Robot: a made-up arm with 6 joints.
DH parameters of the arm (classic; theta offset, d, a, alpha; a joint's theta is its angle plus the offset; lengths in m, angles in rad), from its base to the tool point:
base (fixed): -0.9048 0 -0.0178 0
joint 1: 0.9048 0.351 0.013 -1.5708
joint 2: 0.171 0 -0.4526 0
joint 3: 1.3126 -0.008 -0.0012 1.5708
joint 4: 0 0.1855 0.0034 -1.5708
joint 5: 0 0.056 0.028 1.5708
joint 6: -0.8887 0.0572 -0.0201 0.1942
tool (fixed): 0.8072 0.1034 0 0
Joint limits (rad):
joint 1: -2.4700..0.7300
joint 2: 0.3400..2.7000
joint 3: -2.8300..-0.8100
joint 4: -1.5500..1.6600
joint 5: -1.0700..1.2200
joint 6: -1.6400..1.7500
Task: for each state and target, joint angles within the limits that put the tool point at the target. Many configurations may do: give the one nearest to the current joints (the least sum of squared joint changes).
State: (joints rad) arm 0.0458 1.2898 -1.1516 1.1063 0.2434 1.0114
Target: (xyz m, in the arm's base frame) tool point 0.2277 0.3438 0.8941
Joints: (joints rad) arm 0.7300 1.5779 -1.7778 1.2688 0.5010 0.9933
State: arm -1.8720 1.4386 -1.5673 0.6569 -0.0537 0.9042
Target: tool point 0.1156 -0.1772 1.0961
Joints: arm -1.0901 1.4756 -2.3449 0.6699 -0.0383 0.8127
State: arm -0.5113 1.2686 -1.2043 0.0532 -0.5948 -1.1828
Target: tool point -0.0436 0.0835 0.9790
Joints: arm -0.3732 0.7571 -1.2699 0.2301 -0.7218 -1.1439
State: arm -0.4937 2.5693 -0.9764 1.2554 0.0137 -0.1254
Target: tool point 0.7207 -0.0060 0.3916
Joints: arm -0.0451 2.5166 -1.7815 1.2750 -0.0138 -0.2055
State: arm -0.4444 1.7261 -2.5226 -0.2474 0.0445 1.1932
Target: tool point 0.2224 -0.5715 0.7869
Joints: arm -1.2033 2.0788 -2.3838 -0.3155 0.1583 1.2247
